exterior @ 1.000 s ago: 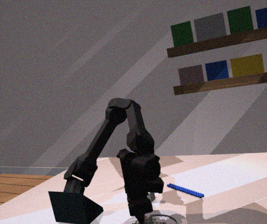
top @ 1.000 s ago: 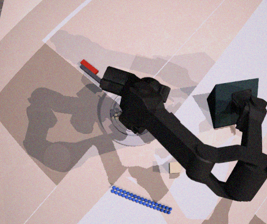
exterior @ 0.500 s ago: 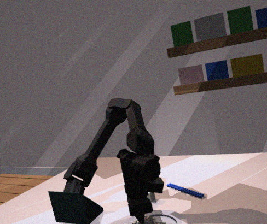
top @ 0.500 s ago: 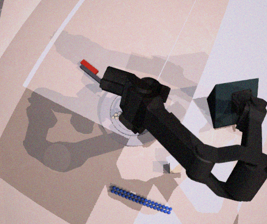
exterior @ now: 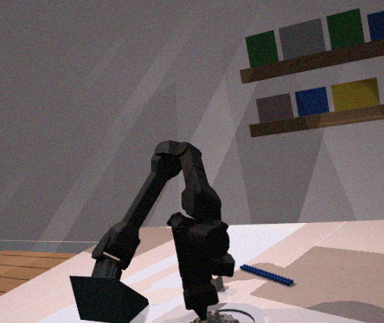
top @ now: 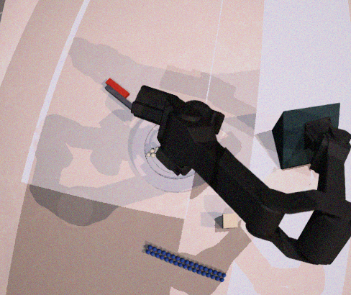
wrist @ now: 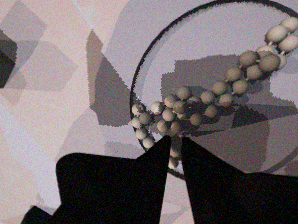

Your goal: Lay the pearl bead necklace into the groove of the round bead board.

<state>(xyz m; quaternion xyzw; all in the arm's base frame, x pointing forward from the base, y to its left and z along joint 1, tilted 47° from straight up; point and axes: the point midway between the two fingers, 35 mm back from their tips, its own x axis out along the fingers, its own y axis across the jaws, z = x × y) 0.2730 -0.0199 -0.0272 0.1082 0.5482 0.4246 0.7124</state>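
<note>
Now: the round bead board 4 cm ahead of my gripper tip, 2 cm to the right of it and 1 cm below it. Also, from my gripper tip: small beige cube 17 cm to the left, 4 cm behind; grey block 18 cm to the right, 15 cm ahead, 1 cm below.
</note>
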